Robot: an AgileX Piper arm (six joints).
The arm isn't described. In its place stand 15 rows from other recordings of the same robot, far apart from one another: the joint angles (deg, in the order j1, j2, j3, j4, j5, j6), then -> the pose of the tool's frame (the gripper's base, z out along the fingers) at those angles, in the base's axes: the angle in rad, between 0 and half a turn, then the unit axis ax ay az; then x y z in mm.
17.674 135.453 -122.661 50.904 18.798 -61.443 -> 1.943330 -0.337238 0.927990 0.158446 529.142 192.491 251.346
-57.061 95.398 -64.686 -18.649 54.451 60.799 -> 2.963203 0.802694 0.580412 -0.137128 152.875 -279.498 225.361
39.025 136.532 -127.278 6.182 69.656 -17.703 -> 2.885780 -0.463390 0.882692 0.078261 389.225 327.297 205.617
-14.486 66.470 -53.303 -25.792 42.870 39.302 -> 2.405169 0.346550 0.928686 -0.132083 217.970 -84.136 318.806
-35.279 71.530 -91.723 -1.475 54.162 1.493 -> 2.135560 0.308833 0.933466 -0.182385 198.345 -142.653 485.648
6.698 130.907 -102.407 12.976 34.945 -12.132 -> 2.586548 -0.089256 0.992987 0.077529 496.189 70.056 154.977
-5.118 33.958 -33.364 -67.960 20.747 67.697 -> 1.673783 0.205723 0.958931 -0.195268 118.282 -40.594 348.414
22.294 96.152 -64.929 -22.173 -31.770 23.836 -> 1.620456 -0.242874 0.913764 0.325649 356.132 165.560 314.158
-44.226 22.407 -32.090 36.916 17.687 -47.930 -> 1.719282 0.171977 0.914290 -0.366738 68.985 -43.972 351.744
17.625 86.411 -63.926 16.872 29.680 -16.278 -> 2.405455 -0.193311 0.972896 0.126902 309.670 112.104 287.993
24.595 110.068 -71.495 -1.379 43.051 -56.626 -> 2.922412 -0.656281 0.753391 -0.041194 341.872 154.841 166.126
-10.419 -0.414 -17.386 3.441 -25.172 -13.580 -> 0.820635 0.029507 0.899785 -0.435334 0.492 -2.452 344.525
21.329 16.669 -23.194 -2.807 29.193 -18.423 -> 1.878734 -0.351843 0.936015 -0.009040 64.640 22.906 285.051
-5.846 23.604 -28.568 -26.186 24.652 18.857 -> 1.819590 0.078680 0.982802 -0.167063 85.047 -25.545 317.245
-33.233 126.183 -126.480 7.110 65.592 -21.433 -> 2.625228 0.113159 0.991429 -0.065302 415.959 -260.276 294.752
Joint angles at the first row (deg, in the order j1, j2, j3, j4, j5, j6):
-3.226, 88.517, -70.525, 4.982, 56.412, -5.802
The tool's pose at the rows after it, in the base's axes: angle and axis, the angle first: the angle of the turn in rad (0 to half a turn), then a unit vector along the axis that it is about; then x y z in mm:
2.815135 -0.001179 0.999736 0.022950 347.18 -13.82 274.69
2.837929 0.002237 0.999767 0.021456 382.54 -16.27 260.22
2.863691 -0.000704 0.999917 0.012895 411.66 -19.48 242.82
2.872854 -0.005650 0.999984 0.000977 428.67 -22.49 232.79
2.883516 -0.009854 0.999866 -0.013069 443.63 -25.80 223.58
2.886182 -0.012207 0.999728 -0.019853 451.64 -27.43 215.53
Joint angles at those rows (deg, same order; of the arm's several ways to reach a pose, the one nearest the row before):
-3.225, 96.383, -77.563, 4.276, 57.697, -5.058
-3.225, 104.346, -85.184, 3.896, 58.630, -4.494
-3.227, 111.412, -91.912, 2.714, 59.702, -4.352
-3.226, 115.571, -96.294, 1.210, 60.362, -4.330
-3.225, 119.407, -100.598, -0.573, 61.335, -4.145
-3.226, 121.572, -102.451, -1.418, 61.124, -4.101

